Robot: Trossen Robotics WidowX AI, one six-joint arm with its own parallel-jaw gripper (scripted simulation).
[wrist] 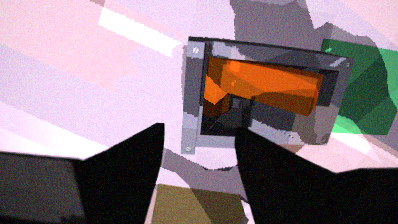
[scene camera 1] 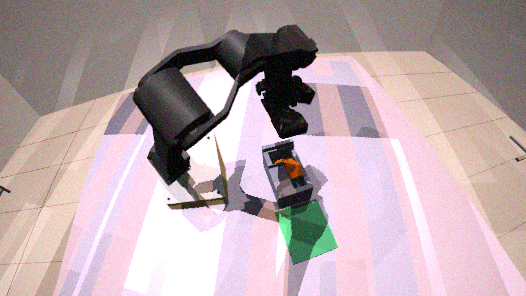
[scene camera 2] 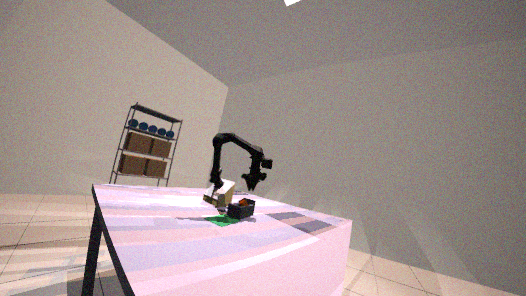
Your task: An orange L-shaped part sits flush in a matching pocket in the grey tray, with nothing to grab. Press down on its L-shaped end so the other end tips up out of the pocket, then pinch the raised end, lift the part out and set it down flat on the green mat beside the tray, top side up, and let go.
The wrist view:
my gripper: 200, 133
orange L-shaped part: 294, 90
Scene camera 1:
my gripper: 279, 130
green mat: 306, 232
